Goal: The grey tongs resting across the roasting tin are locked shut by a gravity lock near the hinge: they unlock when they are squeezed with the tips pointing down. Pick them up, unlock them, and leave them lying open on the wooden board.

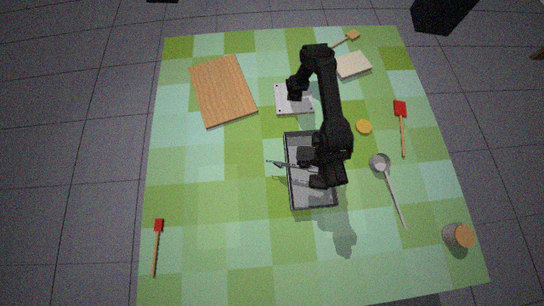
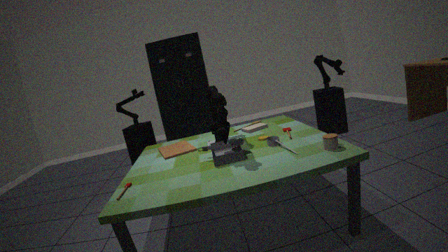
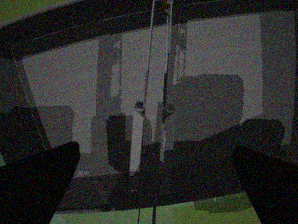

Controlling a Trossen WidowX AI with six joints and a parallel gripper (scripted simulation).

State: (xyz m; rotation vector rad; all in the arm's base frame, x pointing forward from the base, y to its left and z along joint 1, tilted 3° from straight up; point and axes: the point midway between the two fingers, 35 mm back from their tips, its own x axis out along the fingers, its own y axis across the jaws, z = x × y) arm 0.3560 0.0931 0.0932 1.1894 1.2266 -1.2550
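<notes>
Now: gripper tip 10 mm past the roasting tin, 10 mm to the left of it and 60 mm above it. Also, from my gripper tip: red spatula 280 mm behind, 400 mm to the left, 80 mm below; wooden board 350 mm behind, 440 mm to the right, 80 mm below; yellow disc 230 mm behind, 220 mm to the left, 80 mm below.
</notes>
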